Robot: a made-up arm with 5 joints.
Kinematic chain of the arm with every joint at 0, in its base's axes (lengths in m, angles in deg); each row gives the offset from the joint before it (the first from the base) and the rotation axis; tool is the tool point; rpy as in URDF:
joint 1: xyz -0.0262 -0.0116 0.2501 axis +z
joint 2: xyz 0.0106 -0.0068 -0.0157 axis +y
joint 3: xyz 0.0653 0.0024 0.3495 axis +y
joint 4: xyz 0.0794 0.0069 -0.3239 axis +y
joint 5: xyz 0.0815 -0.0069 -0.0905 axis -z
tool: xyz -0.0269 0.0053 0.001 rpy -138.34 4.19 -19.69
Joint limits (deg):
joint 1: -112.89..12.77
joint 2: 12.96..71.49
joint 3: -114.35..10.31
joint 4: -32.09..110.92
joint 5: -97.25..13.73
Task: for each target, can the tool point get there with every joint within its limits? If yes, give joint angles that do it. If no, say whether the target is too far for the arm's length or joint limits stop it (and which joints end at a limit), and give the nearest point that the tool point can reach.
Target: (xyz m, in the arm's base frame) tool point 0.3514 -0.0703 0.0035
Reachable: yes | joints -8.92 45.72 -37.94 0.63 -0.77
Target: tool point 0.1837 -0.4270 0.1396
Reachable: yes | joints -59.62 29.14 -55.30 57.55 -74.86
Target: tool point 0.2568 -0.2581 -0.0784
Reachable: yes | joints -38.76 61.90 -60.75 57.72 -33.93
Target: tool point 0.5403 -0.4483 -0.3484
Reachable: no: too far | nearest point 0.4363 -0.3681 -0.1127 | short by 0.270 m
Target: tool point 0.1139 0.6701 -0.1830
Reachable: no: joint limits stop it (at a limit: joint 1, joint 2, joint 5) | nearest point 0.2576 0.0600 -0.1503 | short by 0.628 m
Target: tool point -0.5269 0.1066 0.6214
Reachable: no: joint limits stop it (at a limit: joint 2, joint 3, joint 4, joint 5) | nearest point -0.0574 -0.0042 0.2635 | short by 0.601 m
